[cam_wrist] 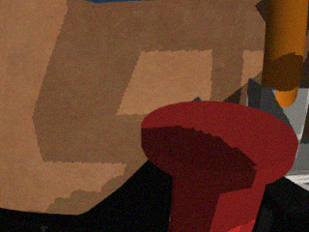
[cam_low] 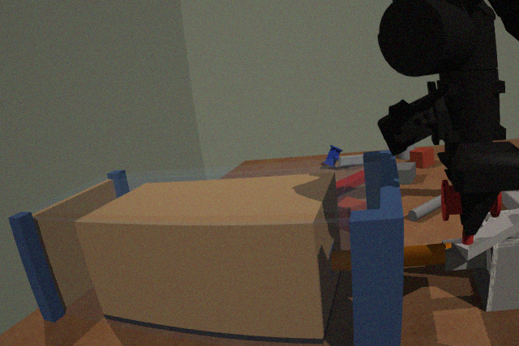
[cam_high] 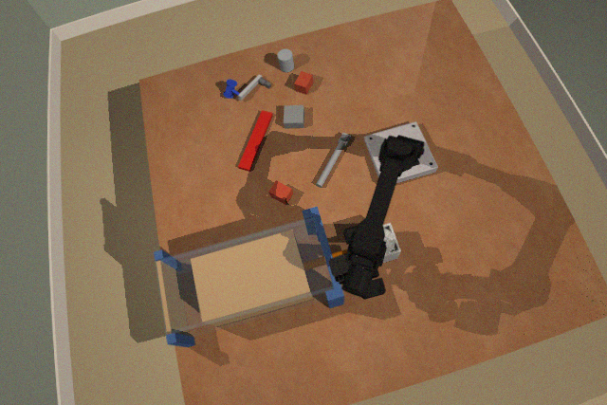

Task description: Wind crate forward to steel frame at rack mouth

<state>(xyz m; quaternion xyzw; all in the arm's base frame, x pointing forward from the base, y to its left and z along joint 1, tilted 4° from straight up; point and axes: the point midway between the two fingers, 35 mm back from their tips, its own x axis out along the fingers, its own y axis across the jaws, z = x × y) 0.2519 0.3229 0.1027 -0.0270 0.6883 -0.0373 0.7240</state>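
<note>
My gripper tip is 3 cm past the winch handle, 2 cm to the left of it and 1 cm above it. From my gripper tip the other things lie so: red knob 2 cm above; grey winch 9 cm behind, 7 cm to the right, 8 cm below; blue frame 8 cm ahead, 6 cm to the right, 1 cm below.
</note>
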